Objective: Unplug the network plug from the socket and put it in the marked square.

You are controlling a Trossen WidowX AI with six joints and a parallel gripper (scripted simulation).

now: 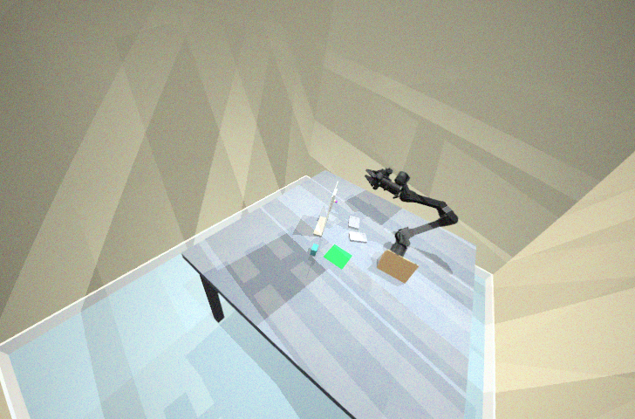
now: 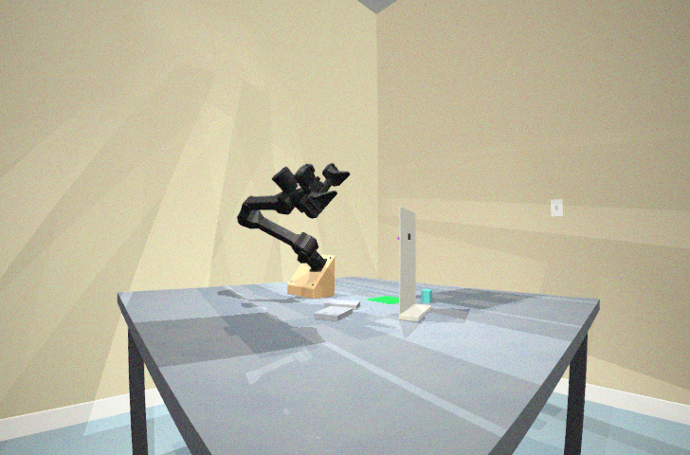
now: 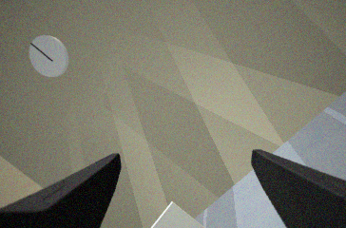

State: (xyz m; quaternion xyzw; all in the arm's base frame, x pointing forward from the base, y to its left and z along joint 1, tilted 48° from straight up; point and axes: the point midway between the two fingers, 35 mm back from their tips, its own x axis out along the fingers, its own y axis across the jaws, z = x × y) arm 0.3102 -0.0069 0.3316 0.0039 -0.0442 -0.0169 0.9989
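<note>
Right now the purple plug is 90 mm ahead of my gripper tip, 170 mm to the left of it and 140 mm below it. From my gripper tip the other things lie so: grey upright panel (110 mm ahead, 180 mm to the left, 230 mm below); green marked square (50 mm behind, 330 mm to the left, 360 mm below).
</note>
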